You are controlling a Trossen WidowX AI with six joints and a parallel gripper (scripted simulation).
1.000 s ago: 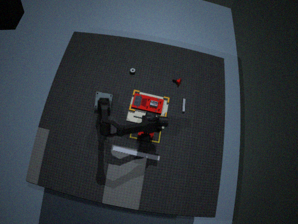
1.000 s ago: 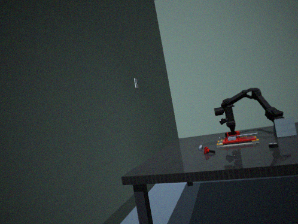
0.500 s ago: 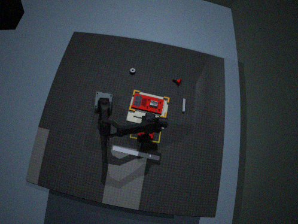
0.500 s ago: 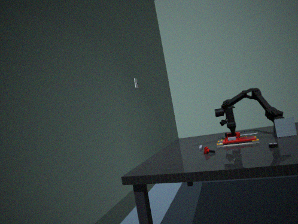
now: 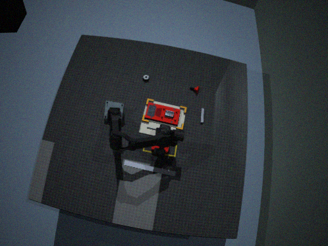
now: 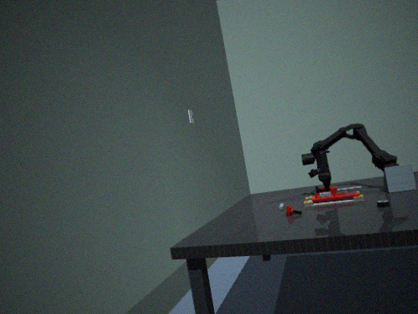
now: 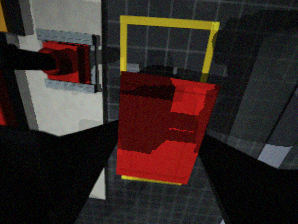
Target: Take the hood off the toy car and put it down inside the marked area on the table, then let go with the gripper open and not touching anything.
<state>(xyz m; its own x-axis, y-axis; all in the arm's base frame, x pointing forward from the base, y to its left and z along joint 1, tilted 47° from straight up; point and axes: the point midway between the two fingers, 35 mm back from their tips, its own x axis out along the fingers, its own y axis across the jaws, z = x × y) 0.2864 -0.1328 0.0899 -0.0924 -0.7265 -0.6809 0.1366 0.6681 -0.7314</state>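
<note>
Right now the red hood is right at my gripper tip. Also, from my gripper tip: long pale strip 140 mm to the right, 50 mm behind, 20 mm below; grey ring 460 mm to the left, 130 mm behind, 10 mm below.
</note>
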